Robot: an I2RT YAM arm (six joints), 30 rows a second.
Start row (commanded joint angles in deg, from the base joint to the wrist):
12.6 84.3 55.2 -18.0 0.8 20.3
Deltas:
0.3 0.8 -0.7 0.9 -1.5 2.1
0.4 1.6 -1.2 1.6 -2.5 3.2
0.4 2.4 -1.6 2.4 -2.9 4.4
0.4 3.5 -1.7 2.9 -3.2 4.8
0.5 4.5 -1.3 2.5 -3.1 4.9
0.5 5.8 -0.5 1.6 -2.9 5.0
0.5 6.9 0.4 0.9 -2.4 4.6
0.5 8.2 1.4 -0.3 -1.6 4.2
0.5 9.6 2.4 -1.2 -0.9 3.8
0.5 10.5 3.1 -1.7 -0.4 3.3
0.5 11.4 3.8 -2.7 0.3 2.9
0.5 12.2 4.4 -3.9 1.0 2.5
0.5 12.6 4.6 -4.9 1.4 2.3
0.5 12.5 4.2 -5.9 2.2 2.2
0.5 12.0 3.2 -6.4 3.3 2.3
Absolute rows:
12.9 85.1 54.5 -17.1 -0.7 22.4
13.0 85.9 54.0 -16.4 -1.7 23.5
13.0 86.7 53.6 -15.6 -2.1 24.7
13.0 87.8 53.5 -15.1 -2.4 25.1
13.1 88.8 53.9 -15.5 -2.3 25.2
13.1 90.1 54.7 -16.4 -2.1 25.3
13.1 91.2 55.6 -17.1 -1.6 24.9
13.1 92.5 56.6 -18.3 -0.8 24.5
13.1 93.9 57.6 -19.2 -0.1 24.1
13.1 94.8 58.3 -19.7 0.4 23.6
13.1 95.7 59.0 -20.7 1.1 23.2
13.1 96.5 59.6 -21.9 1.8 22.8
13.1 96.9 59.8 -22.9 2.2 22.6
13.1 96.8 59.4 -23.9 3.0 22.5
13.1 96.3 58.4 -24.4 4.1 22.6

